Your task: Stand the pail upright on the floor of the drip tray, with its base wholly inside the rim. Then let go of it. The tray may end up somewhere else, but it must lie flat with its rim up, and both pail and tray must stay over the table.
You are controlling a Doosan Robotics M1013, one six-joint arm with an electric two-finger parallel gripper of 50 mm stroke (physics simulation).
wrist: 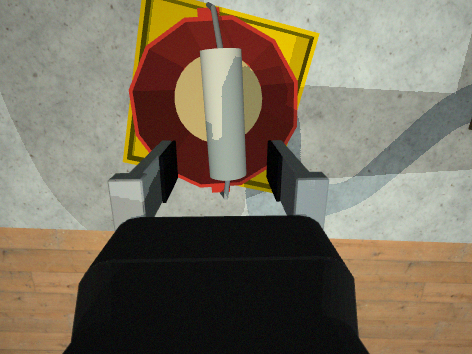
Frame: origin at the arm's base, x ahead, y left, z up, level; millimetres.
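Where they show: gripper, fingertip midpoint: (222,159).
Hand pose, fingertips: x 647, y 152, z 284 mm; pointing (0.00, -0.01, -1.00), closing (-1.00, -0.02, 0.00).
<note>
After its pixels a point has its place.
The red pail (157,112) @(x 736, y 153, z 43 mm) is seen from above, mouth up, with its tan inner bottom showing. It looks upright. Its flared rim overlaps the yellow drip tray (299,50) @(x 532, y 63, z -54 mm) and hides much of it, so where the pail's base meets the tray is hidden. The tray appears flat, rim up, with corners showing at the upper right and lower left. The pail's pale grey handle grip (225,115) @(x 646, y 137, z 203 mm) on its wire lies across the middle of the mouth in this view. My gripper (222,159) @(x 647, y 152, z 284 mm) is open, its fingers on either side of the grip's near end, apart from it.
The mottled grey table top (380,60) @(x 398, y 74, z -58 mm) surrounds the tray, with shadows to the right. The table's edge runs across the view below the tray, with wooden floor (45,285) beyond it. A small dark thing shows at the far right edge.
</note>
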